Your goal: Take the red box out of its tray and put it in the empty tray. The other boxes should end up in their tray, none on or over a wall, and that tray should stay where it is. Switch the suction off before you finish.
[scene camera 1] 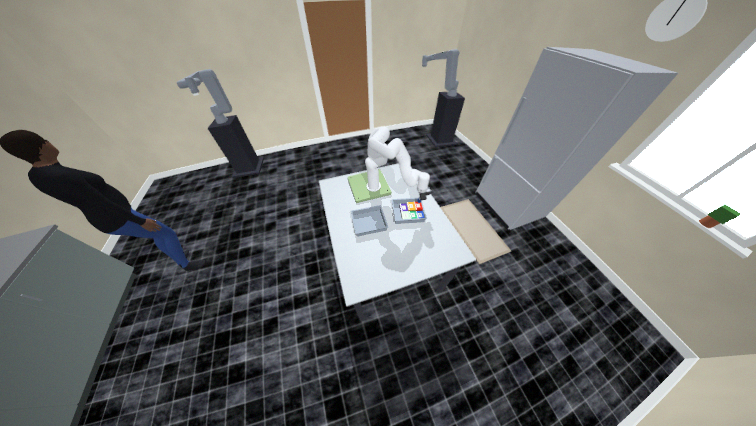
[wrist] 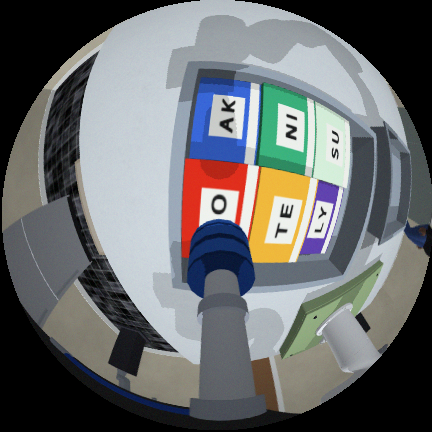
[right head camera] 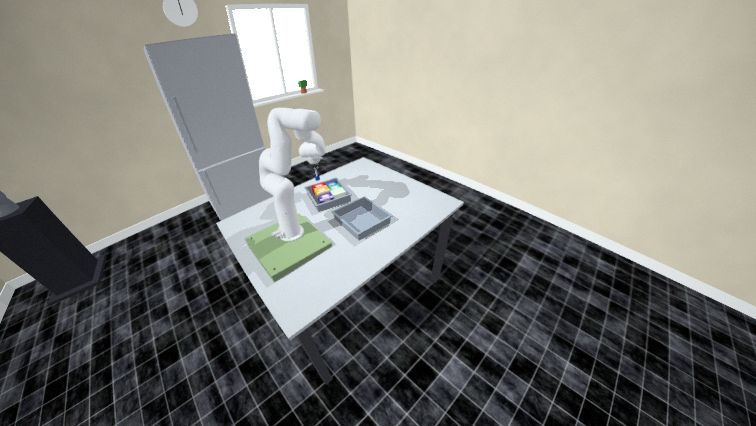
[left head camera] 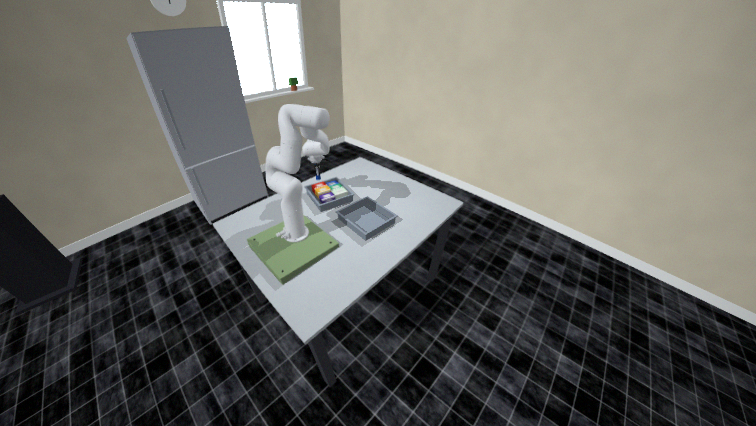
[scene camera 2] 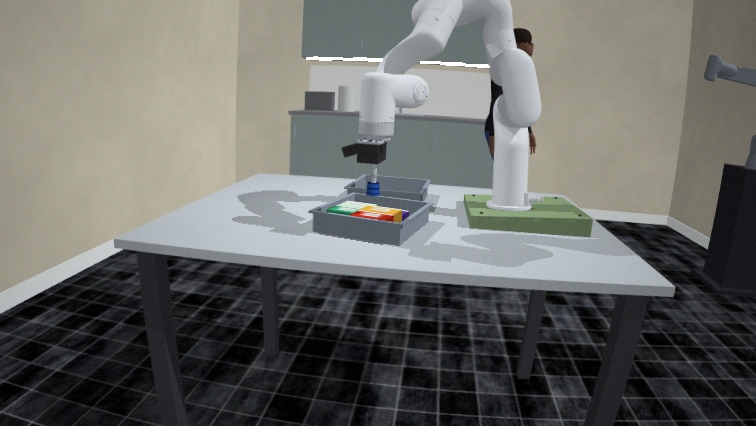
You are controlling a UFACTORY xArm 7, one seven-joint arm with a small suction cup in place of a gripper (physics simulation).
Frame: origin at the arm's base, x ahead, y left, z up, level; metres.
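Seen in the pictures: hand, tool point: (scene camera 1: 419,201) (wrist: 218,245) (right head camera: 317,179) (left head camera: 318,178) (scene camera 2: 372,194); arm's base, link origin: (scene camera 1: 373,186) (wrist: 333,318) (right head camera: 291,233) (left head camera: 296,233) (scene camera 2: 508,206).
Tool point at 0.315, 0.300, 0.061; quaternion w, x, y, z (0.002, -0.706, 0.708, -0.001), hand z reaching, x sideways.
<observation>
Pixels of each thing's top centre, then the offset from my tool point to it, as dx, dy, dz. "pt": a spot on its surface instead.
- red box, top centre: (wrist: 217,215) (scene camera 2: 371,214) (left head camera: 319,185) +0.000, +0.000, -0.046
- grey tray, top centre: (wrist: 312,195) (scene camera 2: 374,206) (left head camera: 328,190) (right head camera: 327,190) (scene camera 1: 408,208) +0.014, -0.086, -0.047
- orange box, top centre: (wrist: 283,221) (scene camera 2: 381,209) (left head camera: 322,189) (right head camera: 321,189) -0.008, -0.056, -0.046
- purple box, surface spot: (wrist: 310,244) pt -0.045, -0.105, -0.061
- blue box, top centre: (wrist: 227,114) +0.085, -0.012, -0.063
- pale green box, top centre: (wrist: 335,144) (scene camera 2: 357,204) (left head camera: 339,191) (right head camera: 338,191) +0.068, -0.125, -0.056
- empty tray, top centre: (wrist: 403,187) (scene camera 2: 390,183) (left head camera: 366,213) (right head camera: 361,213) (scene camera 1: 368,218) +0.043, -0.411, -0.047
The red box (wrist: 196,185) (scene camera 2: 371,216) lies flat in a corner of the grey tray (wrist: 176,145) (scene camera 2: 359,229). An orange box (wrist: 266,245), a purple box (wrist: 310,244), a blue box (wrist: 220,150), a green box (wrist: 274,95) and a pale green box (wrist: 327,172) lie flat beside it, inside the walls. My gripper (scene camera 2: 373,194) (wrist: 218,229) (left head camera: 317,178), a blue suction cup, hangs a little above the red box, apart from it, with nothing on it. In the wrist view the cup hides part of the red box. The empty tray (left head camera: 379,229) (scene camera 1: 369,232) stands beside the filled one.
The arm stands on a green base plate (left head camera: 296,260) (scene camera 2: 529,224) on the grey table (scene camera 2: 211,254). A tan panel (scene camera 1: 476,232) lies beyond the table edge nearest the filled tray. A person (scene camera 1: 89,195) stands away from the table.
</observation>
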